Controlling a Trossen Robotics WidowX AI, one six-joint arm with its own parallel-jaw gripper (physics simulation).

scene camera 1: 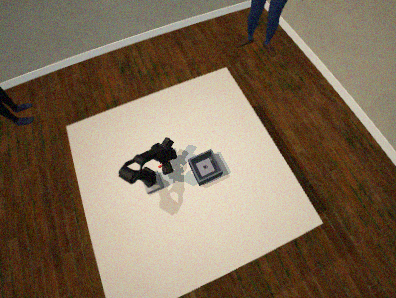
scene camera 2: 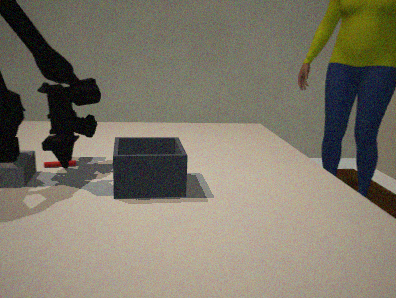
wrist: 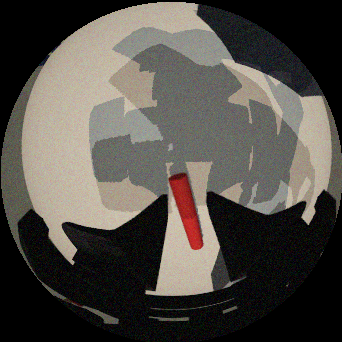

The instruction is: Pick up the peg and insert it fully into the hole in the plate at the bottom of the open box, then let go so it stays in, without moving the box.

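Places are measured from the arm's base along level axes (x ahead, y up, z right), in centimetres.
Pixels of known places: gripper, fingertip midpoint: [scene camera 1: 166, 163] [scene camera 2: 67, 165] [wrist: 186, 197]; arm's base, origin of the base link: [scene camera 1: 150, 180] [scene camera 2: 2, 157].
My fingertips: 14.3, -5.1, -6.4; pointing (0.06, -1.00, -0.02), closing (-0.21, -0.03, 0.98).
Observation:
For each thing: its top centre in the pictures, then the offset to it from my fingertips, as dx, dy, dz. Level surfaces: height alone.
- red peg, middle of its top: [wrist: 189, 223] [scene camera 2: 60, 161] [scene camera 1: 163, 163] -1.8, +1.3, -0.2
- open dark box, middle of its top: [scene camera 2: 148, 145] [scene camera 1: 205, 165] +18.7, +9.6, +17.4
- light plate, middle of its top: [scene camera 1: 205, 166] +18.7, +5.9, +17.4
- pale table top, its level: dy -0.1
The red peg [scene camera 1: 160, 166] [scene camera 2: 52, 164] [wrist: 189, 207] lies flat on the table between the gripper's fingers. My gripper [scene camera 1: 167, 168] [scene camera 2: 67, 165] [wrist: 186, 197] is partly open and points down at table height. In the wrist view its two black fingers stand on either side of the peg, with a narrow gap showing on each side. The open dark box [scene camera 1: 195, 174] [scene camera 2: 150, 177] [wrist: 267, 47] stands upright, away from the peg. The light plate [scene camera 1: 201, 164] with its dark hole [scene camera 1: 205, 167] shows at the box's bottom in scene camera 1.
The arm's grey base [scene camera 1: 156, 188] [scene camera 2: 25, 170] stands on the pale table top [scene camera 1: 240, 215] [scene camera 2: 260, 240], on the side of the peg away from the box. The arm's shadows fall between base and box. A person in yellow and blue [scene camera 2: 356, 35] stands beyond the table.

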